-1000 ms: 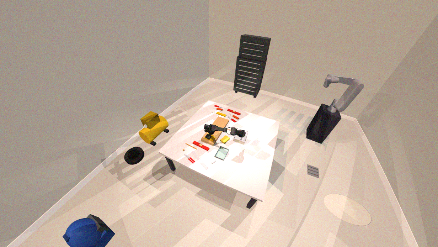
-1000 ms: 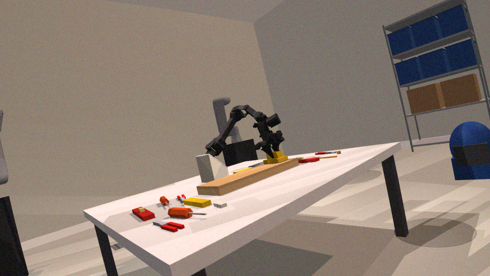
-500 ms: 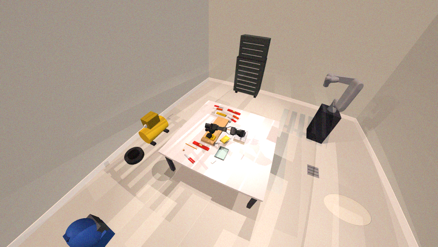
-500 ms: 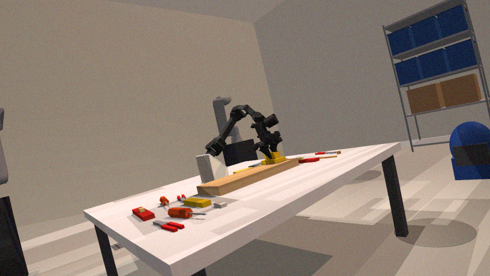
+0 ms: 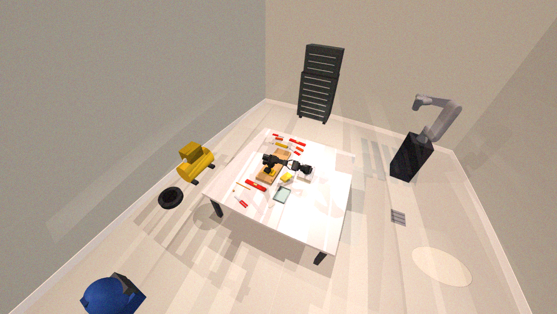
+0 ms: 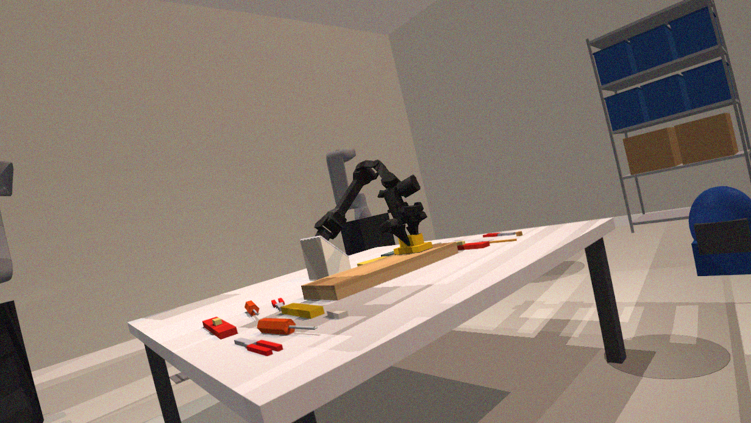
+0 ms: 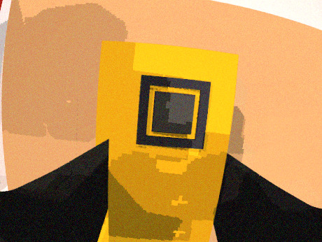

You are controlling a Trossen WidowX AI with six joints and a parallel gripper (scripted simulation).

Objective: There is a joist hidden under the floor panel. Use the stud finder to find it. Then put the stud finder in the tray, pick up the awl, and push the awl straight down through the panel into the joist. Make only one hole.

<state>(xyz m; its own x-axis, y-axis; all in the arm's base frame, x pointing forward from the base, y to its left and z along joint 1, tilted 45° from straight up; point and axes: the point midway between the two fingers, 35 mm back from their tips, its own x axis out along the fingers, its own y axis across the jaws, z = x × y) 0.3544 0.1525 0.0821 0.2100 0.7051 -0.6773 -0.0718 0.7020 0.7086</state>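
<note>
Now: gripper tip 24 cm past the shallow grey tray, 15 cm to the right of it and 5 cm above it. Also, from my gripper tip: yellow block: 18 cm behind, 5 cm to the right, 5 cm below; yellow stud finder: 2 cm above, 1 cm ahead; thin orange tool: 26 cm to the left, 14 cm ahead, 6 cm below.
</note>
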